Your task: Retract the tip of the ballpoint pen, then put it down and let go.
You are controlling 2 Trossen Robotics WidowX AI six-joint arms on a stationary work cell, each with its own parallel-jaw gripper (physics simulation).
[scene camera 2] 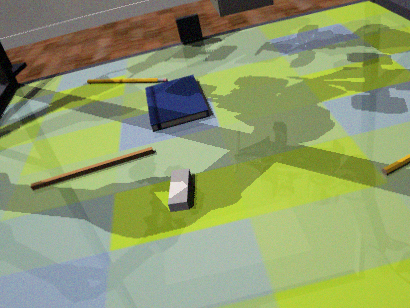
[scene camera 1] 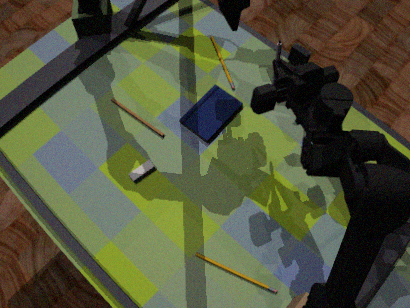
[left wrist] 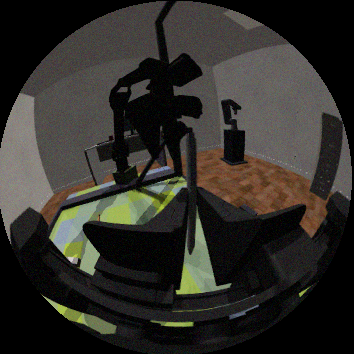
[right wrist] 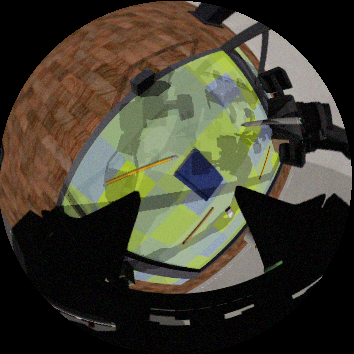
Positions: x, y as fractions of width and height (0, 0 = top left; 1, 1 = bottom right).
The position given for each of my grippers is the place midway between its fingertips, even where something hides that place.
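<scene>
Brown stick (scene camera 2: 0.23, 0.54), on the table. Eraser (scene camera 2: 0.44, 0.63), on the table. Blue notebook (scene camera 2: 0.44, 0.33), (scene camera 1: 0.53, 0.35), (right wrist: 0.55, 0.48), on the table; left wrist view does not show it, hidden by my left gripper. Left gripper (scene camera 1: 0.67, 0.20), (left wrist: 0.54, 0.54), (right wrist: 0.76, 0.34). My right gripper (right wrist: 0.53, 0.55), (left wrist: 0.47, 0.45). Ballpoint pen (left wrist: 0.54, 0.41).
</scene>
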